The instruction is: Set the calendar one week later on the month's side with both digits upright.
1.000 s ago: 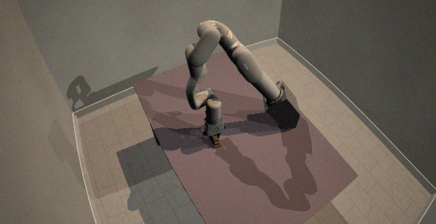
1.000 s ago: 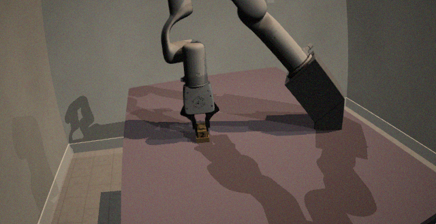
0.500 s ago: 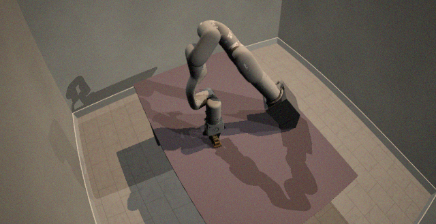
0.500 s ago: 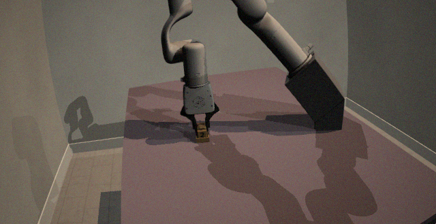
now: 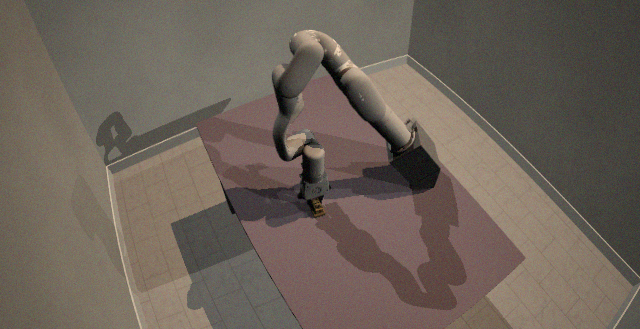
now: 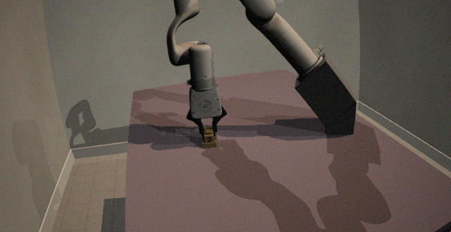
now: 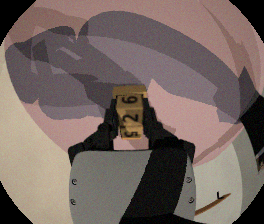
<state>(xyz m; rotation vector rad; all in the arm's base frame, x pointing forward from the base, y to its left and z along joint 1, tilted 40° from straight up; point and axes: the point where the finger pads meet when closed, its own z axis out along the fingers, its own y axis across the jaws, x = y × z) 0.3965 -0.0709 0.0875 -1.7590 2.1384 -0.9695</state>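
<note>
My hand is 2 cm to the right of the tray and 3 cm above it. The rest, counted from my hand: yellow digit cube (1 cm ahead, 3 cm to the left, 1 cm below).
</note>
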